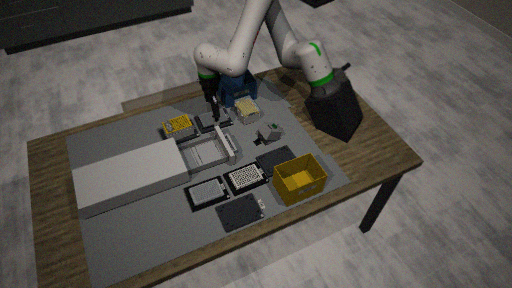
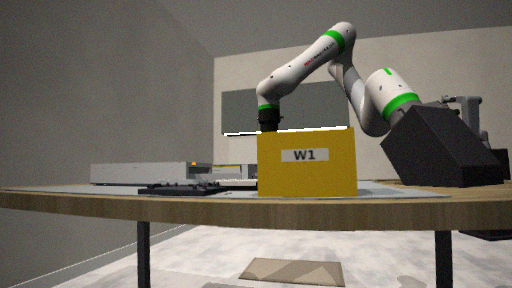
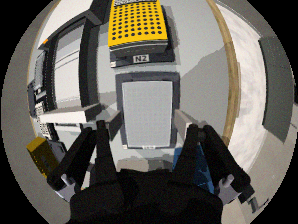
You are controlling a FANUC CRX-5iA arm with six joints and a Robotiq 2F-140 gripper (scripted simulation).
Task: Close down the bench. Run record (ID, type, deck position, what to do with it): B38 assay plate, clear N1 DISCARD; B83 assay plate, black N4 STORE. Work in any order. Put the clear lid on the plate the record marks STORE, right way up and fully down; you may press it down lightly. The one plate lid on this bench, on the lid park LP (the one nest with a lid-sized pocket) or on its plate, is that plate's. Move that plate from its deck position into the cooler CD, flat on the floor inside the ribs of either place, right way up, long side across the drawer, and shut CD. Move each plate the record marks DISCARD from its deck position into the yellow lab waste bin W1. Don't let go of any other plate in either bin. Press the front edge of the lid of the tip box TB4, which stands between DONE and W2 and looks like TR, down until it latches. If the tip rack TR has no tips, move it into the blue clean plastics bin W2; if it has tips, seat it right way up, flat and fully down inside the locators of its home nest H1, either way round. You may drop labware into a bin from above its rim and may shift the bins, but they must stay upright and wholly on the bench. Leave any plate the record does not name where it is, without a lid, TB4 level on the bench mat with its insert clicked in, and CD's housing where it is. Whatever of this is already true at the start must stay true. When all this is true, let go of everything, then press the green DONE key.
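The clear lid is 20 mm below my hand. The rest, counted from my hand: yellow tip rack TR (170 mm ahead, 40 mm to the right, 10 mm above); black plate (30 mm below); blue bin W2 (200 mm behind, 80 mm to the right, 10 mm below).
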